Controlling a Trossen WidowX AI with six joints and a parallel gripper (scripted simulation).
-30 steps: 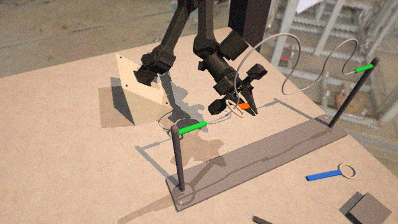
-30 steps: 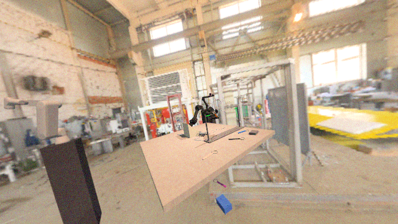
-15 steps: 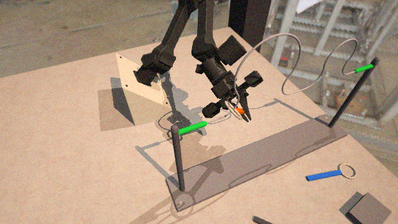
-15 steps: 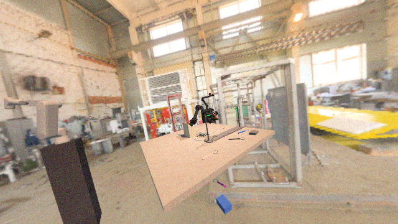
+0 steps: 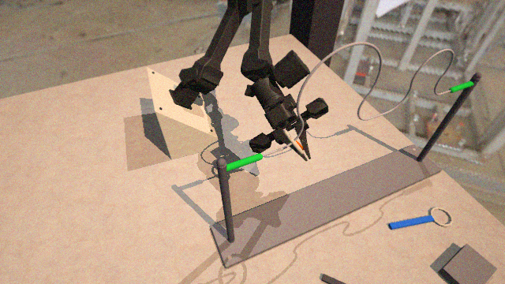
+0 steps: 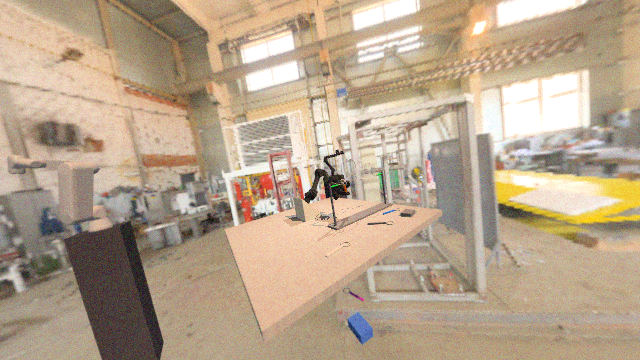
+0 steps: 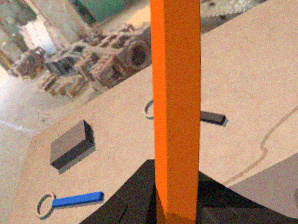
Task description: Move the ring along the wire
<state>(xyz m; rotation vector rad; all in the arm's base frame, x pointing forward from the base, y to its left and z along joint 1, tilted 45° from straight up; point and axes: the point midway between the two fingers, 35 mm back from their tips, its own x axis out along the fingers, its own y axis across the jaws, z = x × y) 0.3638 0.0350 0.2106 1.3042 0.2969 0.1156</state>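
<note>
My gripper tip is now 70 mm below the orange-handled ring and 40 mm to the left of it. Also, from my gripper tip: dark-handled ring 260 mm ahead, 190 mm below, 10 mm to the left; blue-handled ring 270 mm to the left, 190 mm below, 190 mm ahead; grey block 320 mm ahead, 250 mm to the left, 180 mm below.
</note>
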